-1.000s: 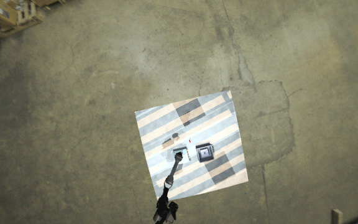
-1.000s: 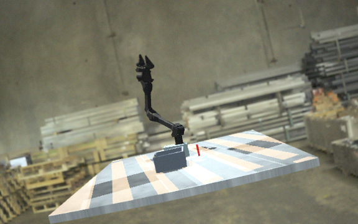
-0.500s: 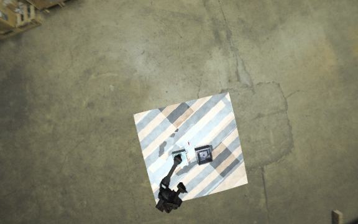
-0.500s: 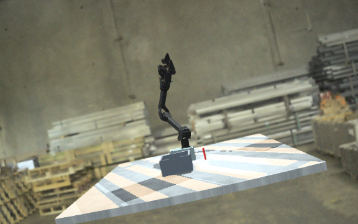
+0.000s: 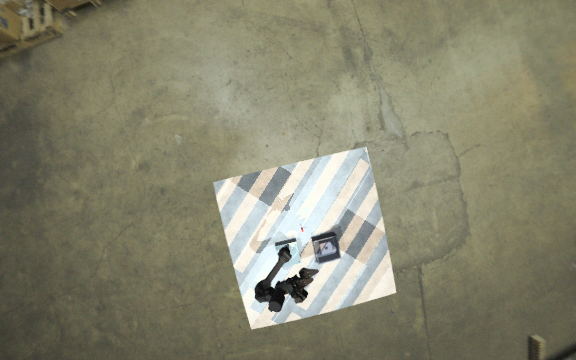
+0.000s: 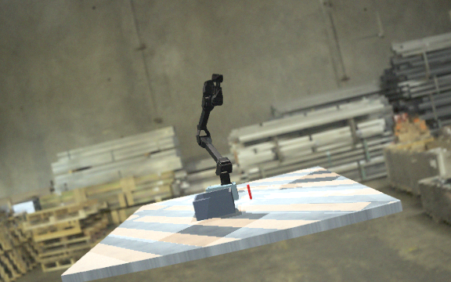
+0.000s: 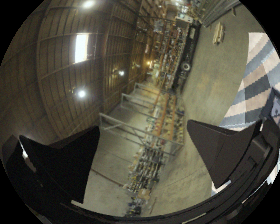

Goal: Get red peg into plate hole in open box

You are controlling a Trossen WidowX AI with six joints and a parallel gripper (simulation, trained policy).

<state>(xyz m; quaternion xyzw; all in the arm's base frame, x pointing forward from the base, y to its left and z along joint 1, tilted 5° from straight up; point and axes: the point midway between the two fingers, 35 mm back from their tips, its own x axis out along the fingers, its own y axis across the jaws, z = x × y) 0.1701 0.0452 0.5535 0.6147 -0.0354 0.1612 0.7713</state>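
Now: the red peg 10 mm ahead of my gripper tip, 20 mm to the left of it and 620 mm below it. From my gripper tip the other things lie so: plate 140 mm ahead, 180 mm to the right, 610 mm below; then dark grey box 140 mm ahead, 180 mm to the right, 630 mm below.
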